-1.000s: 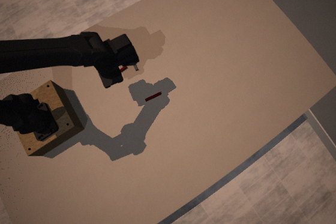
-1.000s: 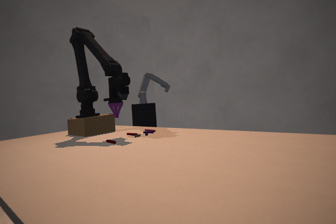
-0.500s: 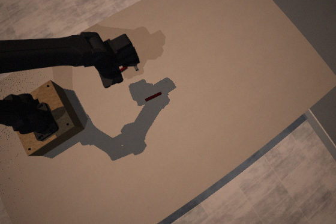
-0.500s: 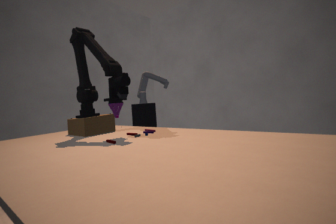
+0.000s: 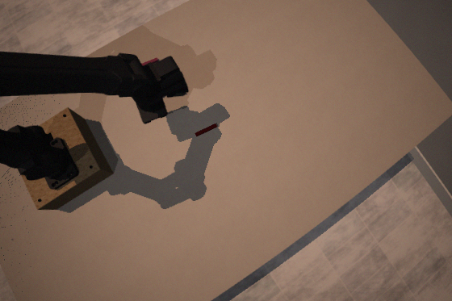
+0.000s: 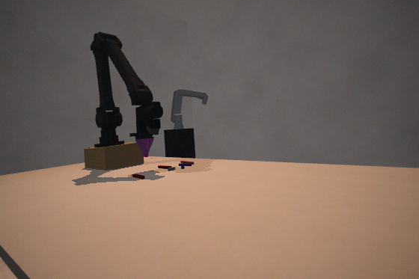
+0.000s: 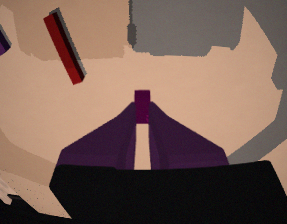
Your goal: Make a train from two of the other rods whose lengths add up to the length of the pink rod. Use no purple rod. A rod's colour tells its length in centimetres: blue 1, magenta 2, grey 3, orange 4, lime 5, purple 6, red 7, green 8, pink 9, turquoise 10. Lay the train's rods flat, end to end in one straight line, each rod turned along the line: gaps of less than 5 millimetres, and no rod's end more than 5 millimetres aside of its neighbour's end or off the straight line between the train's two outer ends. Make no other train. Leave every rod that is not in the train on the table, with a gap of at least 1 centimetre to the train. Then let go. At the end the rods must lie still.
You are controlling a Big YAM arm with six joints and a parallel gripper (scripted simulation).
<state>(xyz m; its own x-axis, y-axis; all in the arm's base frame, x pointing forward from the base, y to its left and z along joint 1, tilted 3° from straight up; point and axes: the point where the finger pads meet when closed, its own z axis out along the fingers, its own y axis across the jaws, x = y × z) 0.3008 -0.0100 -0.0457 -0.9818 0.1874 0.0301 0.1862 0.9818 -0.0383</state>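
Now: hand 11 cm short of the grey rod, 4 cm to the right of it and 6 cm above it. From my hand the other things lie so: purple rod: 9 cm ahead, 14 cm to the left, 6 cm below; then blue rod: 13 cm ahead, 9 cm to the left, 6 cm below; then magenta rod: 1 cm below.
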